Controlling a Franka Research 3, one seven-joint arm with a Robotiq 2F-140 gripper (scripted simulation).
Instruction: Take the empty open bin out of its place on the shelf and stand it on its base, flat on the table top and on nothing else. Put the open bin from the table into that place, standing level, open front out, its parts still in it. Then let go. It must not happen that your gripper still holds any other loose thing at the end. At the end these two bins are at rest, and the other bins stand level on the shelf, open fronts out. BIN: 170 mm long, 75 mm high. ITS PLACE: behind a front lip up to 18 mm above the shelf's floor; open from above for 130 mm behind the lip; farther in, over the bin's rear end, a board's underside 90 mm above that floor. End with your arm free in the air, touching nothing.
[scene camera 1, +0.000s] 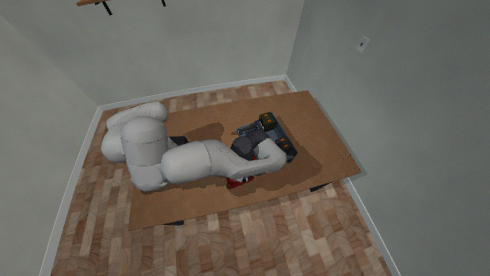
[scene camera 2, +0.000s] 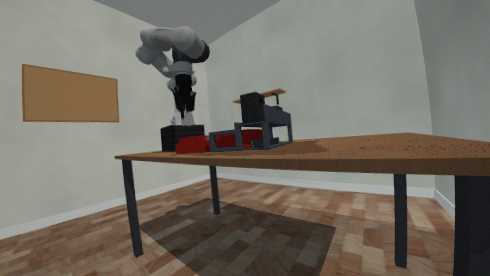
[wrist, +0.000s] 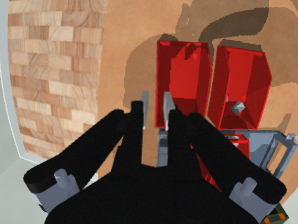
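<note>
Through scene camera 2 I can see my gripper (scene camera 2: 187, 125). My gripper is visible in the wrist view (wrist: 156, 99) too, and that same view gives me a red bin (wrist: 185, 72) and a red bin (wrist: 250, 80).
</note>
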